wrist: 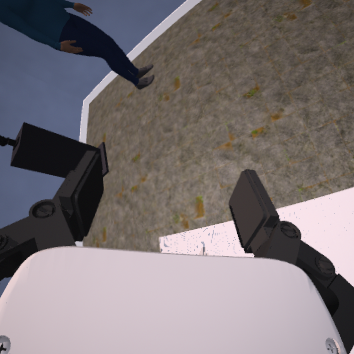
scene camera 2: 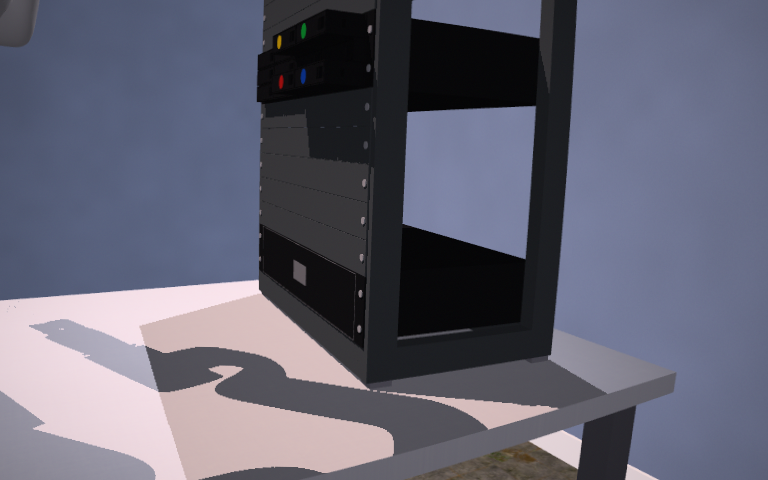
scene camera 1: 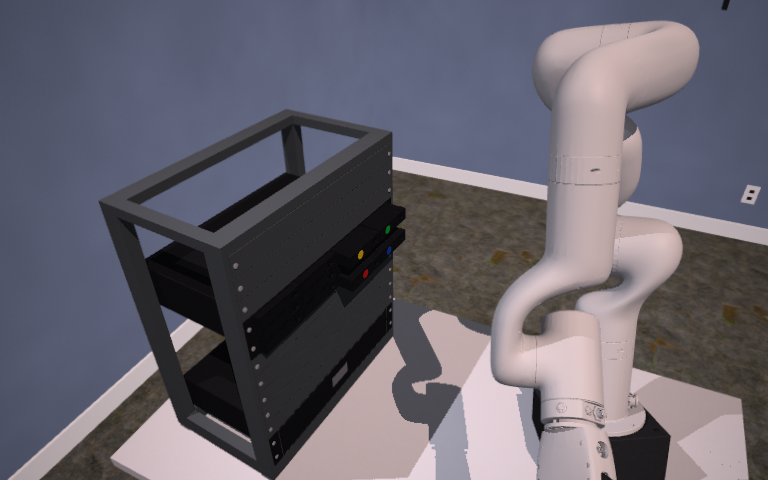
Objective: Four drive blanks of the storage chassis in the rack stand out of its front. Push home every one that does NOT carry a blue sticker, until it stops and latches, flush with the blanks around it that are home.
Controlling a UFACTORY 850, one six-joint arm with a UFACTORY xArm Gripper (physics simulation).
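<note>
The black storage chassis sits in the upper half of the grey rack. At one end of its front, four blanks stand out in two rows. In the upper row are the yellow-stickered blank and the green-stickered blank. Below them are the red-stickered blank and the blue-stickered blank. My gripper is wide open and empty, away from the rack, which does not show in the wrist view.
The arm stands on a black base on the light table, facing the rack's front. In the wrist view a dark box shows by the left finger, and a person stands by the wall.
</note>
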